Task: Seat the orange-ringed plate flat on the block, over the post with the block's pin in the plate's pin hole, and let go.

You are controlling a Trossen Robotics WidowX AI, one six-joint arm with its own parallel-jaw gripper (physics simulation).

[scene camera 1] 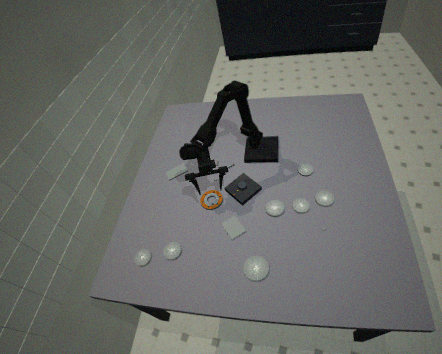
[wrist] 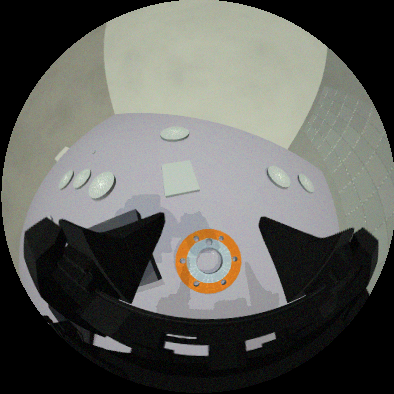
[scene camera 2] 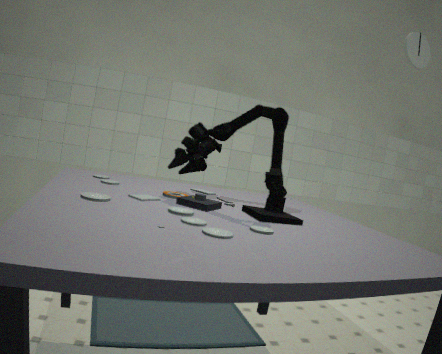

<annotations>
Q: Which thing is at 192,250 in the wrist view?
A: An orange-ringed plate.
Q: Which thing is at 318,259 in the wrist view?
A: The gripper.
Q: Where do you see a dark block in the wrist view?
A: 132,215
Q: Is the gripper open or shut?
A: Open.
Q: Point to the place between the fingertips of the gripper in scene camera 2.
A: At 173,170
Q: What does the gripper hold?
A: Nothing.
</annotations>
